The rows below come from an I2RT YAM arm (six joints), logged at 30 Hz.
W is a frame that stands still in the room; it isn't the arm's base.
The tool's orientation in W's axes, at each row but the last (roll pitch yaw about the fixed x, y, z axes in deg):
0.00, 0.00, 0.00
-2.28, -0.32, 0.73
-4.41, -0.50, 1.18
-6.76, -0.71, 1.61
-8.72, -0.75, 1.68
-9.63, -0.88, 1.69
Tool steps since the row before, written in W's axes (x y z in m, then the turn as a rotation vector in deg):
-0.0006, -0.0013, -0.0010, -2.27, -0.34, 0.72
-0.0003, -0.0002, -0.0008, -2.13, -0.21, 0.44
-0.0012, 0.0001, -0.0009, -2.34, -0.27, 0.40
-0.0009, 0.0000, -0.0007, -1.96, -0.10, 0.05
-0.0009, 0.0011, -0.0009, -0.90, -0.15, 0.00
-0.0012, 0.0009, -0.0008, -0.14, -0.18, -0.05
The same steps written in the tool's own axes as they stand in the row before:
-0.0006, -0.0013, -0.0010, -2.27, -0.34, 0.72
-0.0003, -0.0002, -0.0008, -2.13, -0.20, 0.44
-0.0012, 0.0002, -0.0009, -2.34, -0.25, 0.40
-0.0009, 0.0001, -0.0007, -1.96, -0.05, 0.07
-0.0009, 0.0012, -0.0007, -0.90, -0.12, -0.01
-0.0012, 0.0011, -0.0006, -0.15, -0.17, -0.08

